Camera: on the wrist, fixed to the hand. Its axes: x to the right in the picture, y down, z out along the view.
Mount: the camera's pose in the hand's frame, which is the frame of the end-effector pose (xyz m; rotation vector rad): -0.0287 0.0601 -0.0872 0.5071 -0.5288 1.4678
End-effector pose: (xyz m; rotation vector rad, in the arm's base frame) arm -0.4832 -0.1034 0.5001 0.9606 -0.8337 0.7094
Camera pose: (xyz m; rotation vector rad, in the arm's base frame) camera -0.5219 -0.0047 0.4719 0.8688 -1.9119 2.0366
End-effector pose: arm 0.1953 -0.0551 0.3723 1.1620 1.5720 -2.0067
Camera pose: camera 0.2883 -0.0010 0.3509 1.1807 -0.2068 -1.3642
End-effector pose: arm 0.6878 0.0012 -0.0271 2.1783 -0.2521 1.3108
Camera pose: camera 0.5820 -0.0022 0.0017 -1.7674 1.4527 -0.9234
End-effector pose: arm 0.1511 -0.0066 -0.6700 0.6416 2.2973 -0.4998
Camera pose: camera 0.1588 0.0775 -0.6000 1.8751 0.7618 -0.3937
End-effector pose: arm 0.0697 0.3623 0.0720 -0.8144 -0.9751 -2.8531
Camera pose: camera 0.0642 0.2596 0.0338 -1.3863 -0.5844 -1.1292
